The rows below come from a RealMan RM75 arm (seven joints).
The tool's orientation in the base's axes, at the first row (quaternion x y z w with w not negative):
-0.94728 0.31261 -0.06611 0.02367
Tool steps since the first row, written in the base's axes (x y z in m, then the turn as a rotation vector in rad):
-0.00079 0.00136 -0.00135 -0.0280 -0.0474 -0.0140
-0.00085 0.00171 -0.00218 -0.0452 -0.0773 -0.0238
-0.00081 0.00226 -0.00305 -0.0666 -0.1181 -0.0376
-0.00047 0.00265 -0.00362 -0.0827 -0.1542 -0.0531
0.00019 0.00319 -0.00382 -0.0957 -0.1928 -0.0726
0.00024 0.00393 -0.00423 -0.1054 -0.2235 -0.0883
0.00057 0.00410 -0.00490 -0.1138 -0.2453 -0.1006
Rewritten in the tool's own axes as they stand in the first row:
-0.00159 -0.00051 0.00123 0.0044 0.0558 0.0098
-0.00194 -0.00069 0.00205 0.0074 0.0908 0.0170
-0.00233 -0.00108 0.00291 0.0132 0.1374 0.0275
-0.00235 -0.00154 0.00353 0.0201 0.1772 0.0405
-0.00217 -0.00235 0.00382 0.0306 0.2175 0.0578
-0.00262 -0.00293 0.00424 0.0394 0.2493 0.0719
-0.00253 -0.00321 0.00495 0.0444 0.2728 0.0828

